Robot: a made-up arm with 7 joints.
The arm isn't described. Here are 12 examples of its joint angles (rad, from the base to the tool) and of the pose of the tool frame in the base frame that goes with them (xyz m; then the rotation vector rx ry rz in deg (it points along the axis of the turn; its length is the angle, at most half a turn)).
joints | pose
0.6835 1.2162 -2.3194 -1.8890 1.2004 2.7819 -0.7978 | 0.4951 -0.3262 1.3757 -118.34 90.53 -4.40
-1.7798 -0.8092 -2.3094 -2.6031 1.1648 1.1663 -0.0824 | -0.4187 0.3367 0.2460 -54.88 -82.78 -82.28
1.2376 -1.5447 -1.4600 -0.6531 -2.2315 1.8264 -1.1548 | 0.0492 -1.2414 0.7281 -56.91 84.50 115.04
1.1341 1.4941 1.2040 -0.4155 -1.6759 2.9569 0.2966 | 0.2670 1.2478 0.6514 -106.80 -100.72 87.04
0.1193 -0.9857 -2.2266 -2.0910 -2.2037 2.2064 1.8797 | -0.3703 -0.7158 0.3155 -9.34 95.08 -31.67
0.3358 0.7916 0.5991 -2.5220 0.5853 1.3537 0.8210 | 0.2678 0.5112 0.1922 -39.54 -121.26 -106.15
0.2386 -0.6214 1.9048 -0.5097 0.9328 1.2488 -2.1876 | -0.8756 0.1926 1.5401 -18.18 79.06 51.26
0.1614 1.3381 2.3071 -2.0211 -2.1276 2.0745 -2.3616 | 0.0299 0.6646 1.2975 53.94 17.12 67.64
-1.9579 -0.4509 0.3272 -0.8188 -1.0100 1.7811 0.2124 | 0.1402 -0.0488 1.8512 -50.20 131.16 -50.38
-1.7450 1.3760 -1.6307 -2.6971 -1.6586 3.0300 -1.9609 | -0.6127 0.1638 0.5392 -14.63 -64.10 110.87
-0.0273 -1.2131 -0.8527 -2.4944 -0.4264 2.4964 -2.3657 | 0.1484 -0.5775 1.1198 113.01 -15.79 -68.23
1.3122 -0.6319 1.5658 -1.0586 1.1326 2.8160 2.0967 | -0.7905 -0.3200 1.4759 -46.67 -35.29 -161.17
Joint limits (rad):
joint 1: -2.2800..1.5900
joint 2: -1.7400..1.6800
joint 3: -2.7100..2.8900
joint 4: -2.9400..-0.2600
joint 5: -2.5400..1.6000
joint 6: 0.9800..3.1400
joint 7: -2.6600..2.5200
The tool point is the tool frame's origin. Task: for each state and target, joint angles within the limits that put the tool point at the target. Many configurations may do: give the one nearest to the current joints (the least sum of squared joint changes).
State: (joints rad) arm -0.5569 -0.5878 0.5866 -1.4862 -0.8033 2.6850 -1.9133
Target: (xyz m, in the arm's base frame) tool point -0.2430 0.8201 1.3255
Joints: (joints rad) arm -0.1564 -1.0931 0.9683 -1.6586 -0.8738 2.7928 -1.9213
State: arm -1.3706 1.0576 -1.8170 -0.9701 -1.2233 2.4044 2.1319
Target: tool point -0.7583 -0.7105 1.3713
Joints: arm -1.8320 0.9358 -1.8376 -0.7475 -1.1246 2.2415 2.2943
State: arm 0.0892 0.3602 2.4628 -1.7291 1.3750 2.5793 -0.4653
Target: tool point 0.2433 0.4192 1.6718
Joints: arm -0.1792 0.8126 2.6371 -1.2653 1.3389 2.5770 -0.4557
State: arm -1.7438 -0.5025 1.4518 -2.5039 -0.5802 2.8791 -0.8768
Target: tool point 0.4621 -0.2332 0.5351
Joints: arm -1.6986 -0.6132 1.3716 -2.9400 -0.6938 3.0664 -0.7113
